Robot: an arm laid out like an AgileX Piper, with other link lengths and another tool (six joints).
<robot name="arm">
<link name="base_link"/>
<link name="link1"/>
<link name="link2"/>
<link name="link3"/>
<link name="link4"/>
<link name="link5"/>
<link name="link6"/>
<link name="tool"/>
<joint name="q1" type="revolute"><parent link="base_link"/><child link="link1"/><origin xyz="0 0 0.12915" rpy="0 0 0"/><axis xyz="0 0 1"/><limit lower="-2.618" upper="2.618"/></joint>
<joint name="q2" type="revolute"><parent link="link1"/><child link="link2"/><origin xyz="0 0 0" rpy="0 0 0"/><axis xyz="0 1 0"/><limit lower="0" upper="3.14"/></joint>
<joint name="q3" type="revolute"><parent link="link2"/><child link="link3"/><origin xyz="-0.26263 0 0.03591" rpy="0 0 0"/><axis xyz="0 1 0"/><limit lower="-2.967" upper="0"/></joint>
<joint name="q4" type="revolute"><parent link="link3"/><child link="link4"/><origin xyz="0.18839 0 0.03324" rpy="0 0 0"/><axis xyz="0.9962 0 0.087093"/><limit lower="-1.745" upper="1.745"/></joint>
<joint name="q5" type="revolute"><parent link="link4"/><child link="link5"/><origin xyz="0 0 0" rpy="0 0 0"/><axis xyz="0 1 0"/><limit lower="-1.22" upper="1.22"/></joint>
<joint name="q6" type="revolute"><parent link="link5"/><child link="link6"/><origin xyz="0.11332 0 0.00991" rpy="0 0 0"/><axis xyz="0.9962 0 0.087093"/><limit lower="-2.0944" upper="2.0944"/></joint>
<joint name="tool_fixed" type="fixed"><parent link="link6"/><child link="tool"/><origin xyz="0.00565 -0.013 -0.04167" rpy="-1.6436 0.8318 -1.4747"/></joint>
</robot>
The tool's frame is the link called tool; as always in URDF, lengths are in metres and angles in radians.
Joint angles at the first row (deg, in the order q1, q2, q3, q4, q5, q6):
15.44 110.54 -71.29 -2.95 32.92 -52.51
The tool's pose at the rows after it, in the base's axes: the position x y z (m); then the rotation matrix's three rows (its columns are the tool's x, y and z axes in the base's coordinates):
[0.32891 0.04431 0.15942], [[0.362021 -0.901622 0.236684], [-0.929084 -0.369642 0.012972], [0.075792 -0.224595 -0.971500]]
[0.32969 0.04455 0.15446], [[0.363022 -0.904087 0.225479], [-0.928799 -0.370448 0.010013], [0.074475 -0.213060 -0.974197]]
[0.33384 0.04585 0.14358], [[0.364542 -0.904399 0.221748], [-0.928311 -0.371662 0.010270], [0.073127 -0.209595 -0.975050]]
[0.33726 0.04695 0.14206], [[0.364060 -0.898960 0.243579], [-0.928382 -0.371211 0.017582], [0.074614 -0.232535 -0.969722]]
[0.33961 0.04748 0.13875], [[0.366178 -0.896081 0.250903], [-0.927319 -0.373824 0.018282], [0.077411 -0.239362 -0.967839]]
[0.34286 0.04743 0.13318], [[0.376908 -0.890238 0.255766], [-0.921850 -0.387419 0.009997], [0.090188 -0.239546 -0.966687]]
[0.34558 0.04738 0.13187], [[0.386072 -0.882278 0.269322], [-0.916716 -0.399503 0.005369], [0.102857 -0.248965 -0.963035]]
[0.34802 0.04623 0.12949], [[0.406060 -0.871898 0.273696], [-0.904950 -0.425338 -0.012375], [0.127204 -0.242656 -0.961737]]
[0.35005 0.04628 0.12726], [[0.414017 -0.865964 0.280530], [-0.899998 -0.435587 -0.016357], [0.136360 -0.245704 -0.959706]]
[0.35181 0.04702 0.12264], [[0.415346 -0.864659 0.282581], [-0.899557 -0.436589 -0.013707], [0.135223 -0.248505 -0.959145]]
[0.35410 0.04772 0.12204], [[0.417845 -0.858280 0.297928], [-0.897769 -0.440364 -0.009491], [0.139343 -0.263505 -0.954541]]
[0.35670 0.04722 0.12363], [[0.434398 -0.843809 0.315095], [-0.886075 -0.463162 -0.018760], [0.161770 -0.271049 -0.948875]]
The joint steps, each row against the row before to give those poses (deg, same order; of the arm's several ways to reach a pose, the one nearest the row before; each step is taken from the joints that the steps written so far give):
0.00 0.00 0.00 0.03 -2.08 0.00
0.01 0.88 0.01 0.00 -0.20 0.00
-0.01 2.07 -0.01 0.00 -1.86 0.00
0.00 0.44 0.01 0.00 -1.79 0.00
0.00 0.70 0.00 -0.20 -1.12 0.00
0.00 1.18 0.00 -1.00 -1.29 0.00
0.00 0.43 0.00 -0.92 -1.09 0.00
0.00 0.65 0.00 -1.93 -0.53 0.00
0.01 0.53 -0.01 -0.74 -0.81 0.00
0.00 0.86 0.01 0.00 -1.03 0.00
0.00 0.26 0.00 -0.27 -1.19 0.00
0.00 0.00 0.00 -1.71 -0.73 0.00

